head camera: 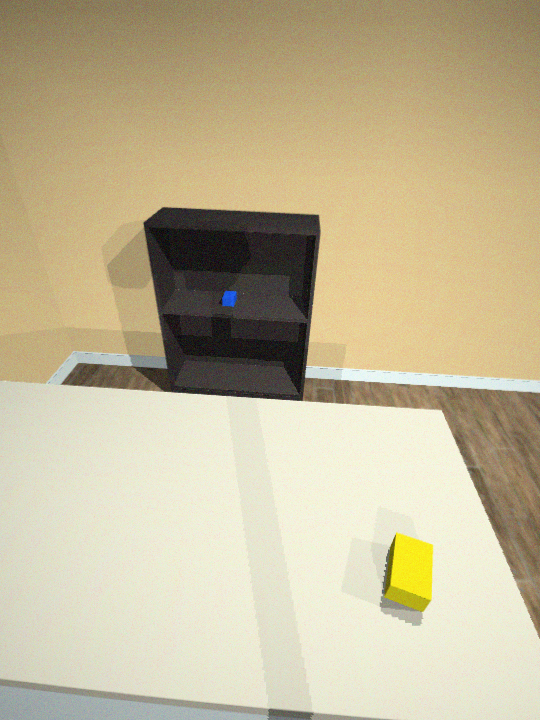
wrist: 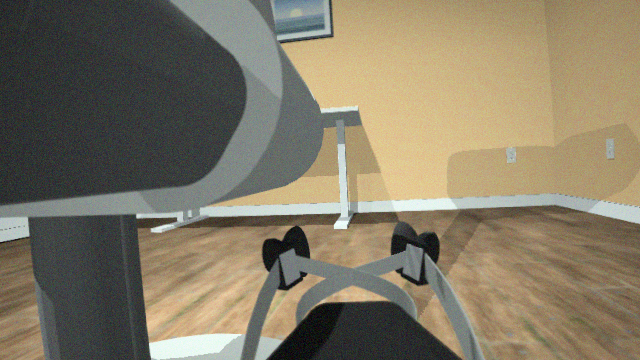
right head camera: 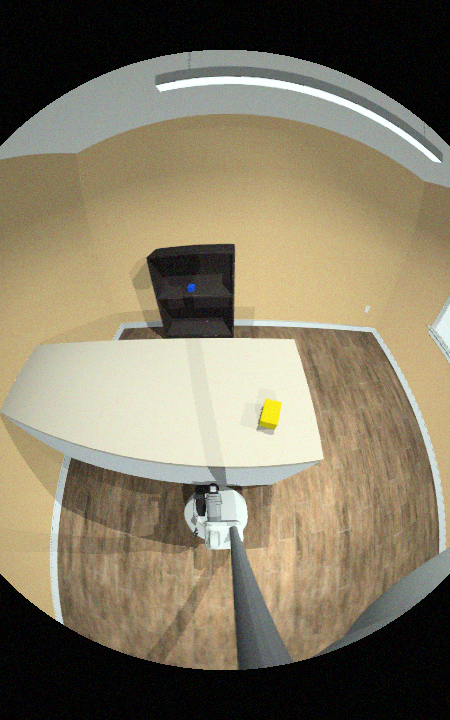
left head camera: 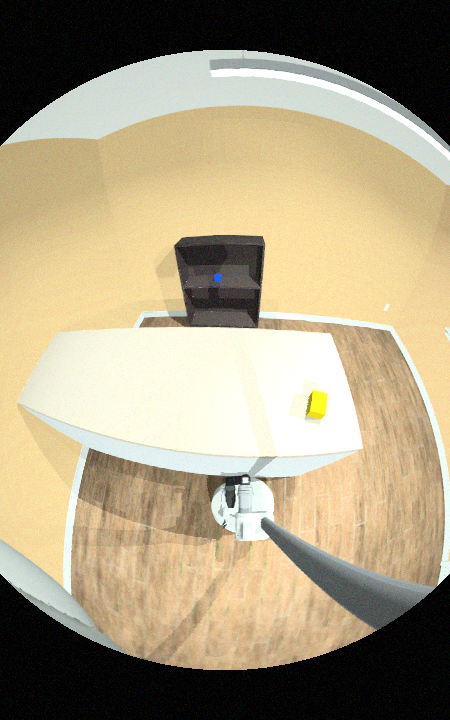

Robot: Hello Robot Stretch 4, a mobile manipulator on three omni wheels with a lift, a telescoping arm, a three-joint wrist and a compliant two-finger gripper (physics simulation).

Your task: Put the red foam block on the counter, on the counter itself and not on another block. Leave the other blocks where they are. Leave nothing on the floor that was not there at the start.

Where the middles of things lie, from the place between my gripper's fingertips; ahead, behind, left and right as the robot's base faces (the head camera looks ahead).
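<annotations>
Yellow block (head camera: 409, 576): far above my hand, far to the right of it and far ahead of it.
</annotations>
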